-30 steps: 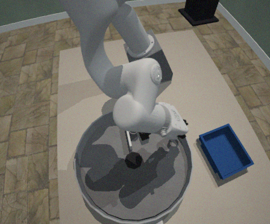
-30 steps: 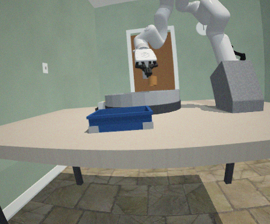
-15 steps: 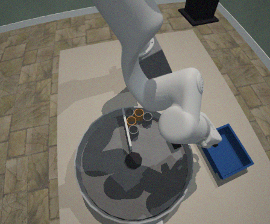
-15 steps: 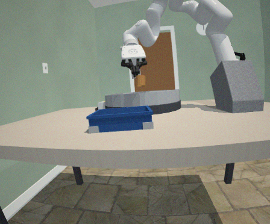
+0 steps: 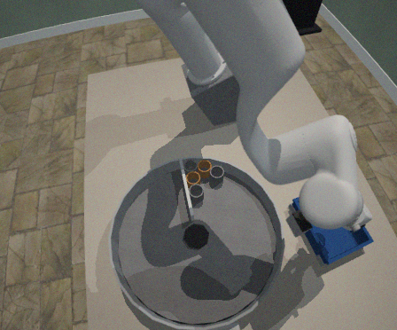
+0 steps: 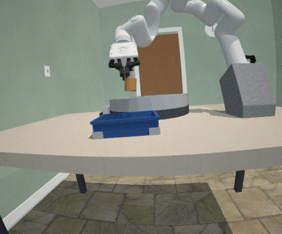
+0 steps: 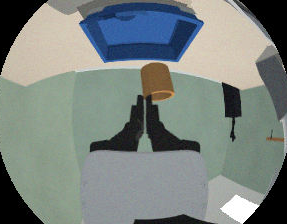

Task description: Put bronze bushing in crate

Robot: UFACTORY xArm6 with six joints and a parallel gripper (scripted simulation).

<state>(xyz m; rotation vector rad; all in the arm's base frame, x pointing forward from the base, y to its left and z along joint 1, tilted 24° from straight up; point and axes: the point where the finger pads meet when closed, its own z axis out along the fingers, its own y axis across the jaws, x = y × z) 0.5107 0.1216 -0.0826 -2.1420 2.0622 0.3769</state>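
Now: the blue crate 160 mm below my hand and 30 mm to the left of it. The rest, counted from my hand: grey turning table: 330 mm to the right, 130 mm below, 90 mm behind.
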